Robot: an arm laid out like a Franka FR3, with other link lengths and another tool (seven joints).
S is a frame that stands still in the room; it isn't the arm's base.
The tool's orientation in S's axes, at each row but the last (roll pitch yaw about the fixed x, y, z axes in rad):
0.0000 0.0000 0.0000
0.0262 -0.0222 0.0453
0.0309 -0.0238 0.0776
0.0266 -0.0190 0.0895
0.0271 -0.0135 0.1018
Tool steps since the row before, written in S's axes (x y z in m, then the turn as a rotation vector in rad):
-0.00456 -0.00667 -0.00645 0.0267 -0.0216 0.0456
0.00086 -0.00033 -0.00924 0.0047 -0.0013 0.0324
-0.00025 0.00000 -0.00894 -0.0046 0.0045 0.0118
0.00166 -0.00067 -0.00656 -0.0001 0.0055 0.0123
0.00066 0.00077 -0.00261 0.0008 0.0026 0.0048
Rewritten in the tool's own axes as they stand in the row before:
-0.00456 -0.00667 -0.00645 0.0267 -0.0216 0.0456
0.00064 -0.00061 -0.00924 0.0054 -0.0007 0.0323
-0.00046 -0.00026 -0.00893 -0.0040 0.0052 0.0117
0.00147 -0.00099 -0.00657 0.0006 0.0058 0.0121
0.00070 0.00063 -0.00264 0.0011 0.0026 0.0047

